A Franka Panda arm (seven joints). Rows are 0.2 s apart.
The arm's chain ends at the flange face. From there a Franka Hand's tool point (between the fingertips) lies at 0.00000 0.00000 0.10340 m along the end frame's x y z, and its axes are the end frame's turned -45 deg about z.
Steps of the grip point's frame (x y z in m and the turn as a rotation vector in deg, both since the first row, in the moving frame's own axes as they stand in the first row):
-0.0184, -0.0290, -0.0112, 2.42, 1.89, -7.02
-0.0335, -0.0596, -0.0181, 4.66, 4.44, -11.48
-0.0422, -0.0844, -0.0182, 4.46, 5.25, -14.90
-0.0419, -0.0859, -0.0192, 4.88, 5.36, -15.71
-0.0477, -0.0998, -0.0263, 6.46, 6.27, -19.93
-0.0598, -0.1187, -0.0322, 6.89, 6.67, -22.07
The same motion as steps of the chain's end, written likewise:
-0.0325, -0.0021, -0.0111, 3.05, -0.37, -7.02
-0.0644, -0.0070, -0.0175, 6.43, -0.16, -11.48
-0.0889, -0.0175, -0.0175, 6.87, 0.56, -14.90
-0.0892, -0.0182, -0.0184, 7.24, 0.34, -15.71
-0.1013, -0.0210, -0.0250, 9.00, -0.13, -19.93
-0.1227, -0.0249, -0.0308, 9.59, -0.16, -22.07

